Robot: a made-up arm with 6 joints. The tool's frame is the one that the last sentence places.
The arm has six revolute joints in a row. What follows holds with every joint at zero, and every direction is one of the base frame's.
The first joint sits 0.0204 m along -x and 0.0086 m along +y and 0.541 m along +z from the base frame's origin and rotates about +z.
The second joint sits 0.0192 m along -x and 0.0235 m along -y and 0.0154 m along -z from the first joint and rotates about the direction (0.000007, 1, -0.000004).
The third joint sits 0.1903 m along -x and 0.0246 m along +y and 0.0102 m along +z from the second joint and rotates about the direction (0.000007, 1, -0.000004).
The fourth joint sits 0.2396 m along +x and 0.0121 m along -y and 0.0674 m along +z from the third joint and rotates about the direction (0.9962, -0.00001, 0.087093).
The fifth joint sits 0.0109 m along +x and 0.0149 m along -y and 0.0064 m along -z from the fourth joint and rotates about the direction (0.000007, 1, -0.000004).
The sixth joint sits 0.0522 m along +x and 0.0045 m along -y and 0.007 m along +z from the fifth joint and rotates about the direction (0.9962, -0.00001, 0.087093).
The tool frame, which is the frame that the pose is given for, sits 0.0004 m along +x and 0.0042 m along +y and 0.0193 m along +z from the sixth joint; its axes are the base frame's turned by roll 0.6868, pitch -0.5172 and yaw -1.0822 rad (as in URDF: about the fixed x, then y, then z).
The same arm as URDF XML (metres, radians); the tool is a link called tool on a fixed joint. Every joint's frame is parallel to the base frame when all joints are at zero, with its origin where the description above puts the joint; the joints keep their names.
<robot name="arm">
  <joint name="joint 1" type="continuous">
    <parent link="base"/>
    <child link="link1"/>
    <origin xyz="-0.0204 0.0086 0.541" rpy="0 0 0"/>
    <axis xyz="0 0 1"/>
  </joint>
  <joint name="joint 2" type="continuous">
    <parent link="link1"/>
    <child link="link2"/>
    <origin xyz="-0.0192 -0.0235 -0.0154" rpy="0 0 0"/>
    <axis xyz="0 1 0"/>
  </joint>
  <joint name="joint 3" type="continuous">
    <parent link="link2"/>
    <child link="link3"/>
    <origin xyz="-0.1903 0.0246 0.0102" rpy="0 0 0"/>
    <axis xyz="0 1 0"/>
  </joint>
  <joint name="joint 4" type="continuous">
    <parent link="link3"/>
    <child link="link4"/>
    <origin xyz="0.2396 -0.0121 0.0674" rpy="0 0 0"/>
    <axis xyz="0.9962 0 0.0871"/>
  </joint>
  <joint name="joint 5" type="continuous">
    <parent link="link4"/>
    <child link="link5"/>
    <origin xyz="0.0109 -0.0149 -0.0064" rpy="0 0 0"/>
    <axis xyz="0 1 0"/>
  </joint>
  <joint name="joint 6" type="continuous">
    <parent link="link5"/>
    <child link="link6"/>
    <origin xyz="0.0522 -0.0045 0.007" rpy="0 0 0"/>
    <axis xyz="0.9962 0 0.0871"/>
  </joint>
  <joint name="tool_fixed" type="fixed">
    <parent link="link6"/>
    <child link="tool"/>
    <origin xyz="0.0004 0.0042 0.0193" rpy="0.6868 -0.5172 -1.0822"/>
  </joint>
  <link name="base"/>
  <link name="link1"/>
  <link name="link2"/>
  <link name="link3"/>
  <link name="link4"/>
  <link name="link5"/>
  <link name="link6"/>
  <link name="tool"/>
</robot>

